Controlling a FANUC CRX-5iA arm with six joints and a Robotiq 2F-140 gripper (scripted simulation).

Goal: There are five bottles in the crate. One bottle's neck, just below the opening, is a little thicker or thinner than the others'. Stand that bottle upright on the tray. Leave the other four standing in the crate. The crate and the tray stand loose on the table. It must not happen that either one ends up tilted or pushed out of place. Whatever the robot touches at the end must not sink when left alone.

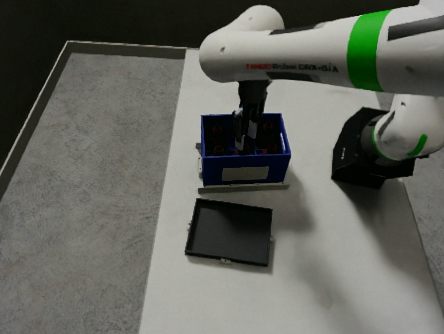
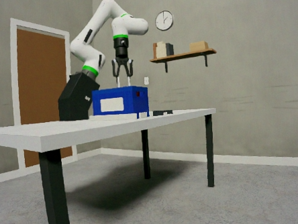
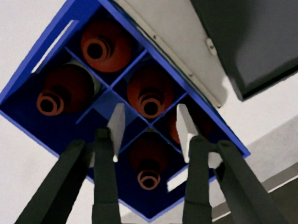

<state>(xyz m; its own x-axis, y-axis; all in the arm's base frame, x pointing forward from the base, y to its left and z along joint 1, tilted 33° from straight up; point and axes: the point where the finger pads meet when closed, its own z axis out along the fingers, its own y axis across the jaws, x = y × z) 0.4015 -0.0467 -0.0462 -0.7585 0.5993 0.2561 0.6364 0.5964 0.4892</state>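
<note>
Now: hand 40 mm to the left of the crate and 130 mm above it. From my hand the other things lie so: dark tray 40 mm ahead, 220 mm to the left, 200 mm below.
</note>
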